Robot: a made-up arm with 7 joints. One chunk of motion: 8 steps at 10 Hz.
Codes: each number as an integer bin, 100 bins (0 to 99) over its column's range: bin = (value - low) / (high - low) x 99, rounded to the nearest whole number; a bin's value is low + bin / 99 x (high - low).
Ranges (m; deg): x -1.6..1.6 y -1.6..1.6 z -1.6..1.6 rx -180..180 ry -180..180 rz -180..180
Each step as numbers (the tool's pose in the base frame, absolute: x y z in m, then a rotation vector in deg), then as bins.
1 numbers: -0.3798 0.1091 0.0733 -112.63 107.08 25.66
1 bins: 38 53 52 19 79 57
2 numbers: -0.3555 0.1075 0.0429 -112.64 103.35 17.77
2 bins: 39 53 51 19 78 54
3 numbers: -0.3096 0.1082 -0.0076 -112.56 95.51 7.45
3 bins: 40 53 49 19 76 52
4 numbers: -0.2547 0.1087 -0.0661 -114.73 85.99 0.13
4 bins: 42 53 47 18 73 50
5 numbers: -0.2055 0.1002 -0.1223 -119.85 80.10 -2.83
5 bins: 43 53 46 17 72 49
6 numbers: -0.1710 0.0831 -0.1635 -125.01 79.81 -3.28
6 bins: 44 52 44 15 71 49
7 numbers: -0.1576 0.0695 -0.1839 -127.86 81.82 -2.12
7 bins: 45 52 44 14 72 49
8 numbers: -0.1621 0.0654 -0.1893 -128.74 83.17 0.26
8 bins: 44 52 44 14 72 50
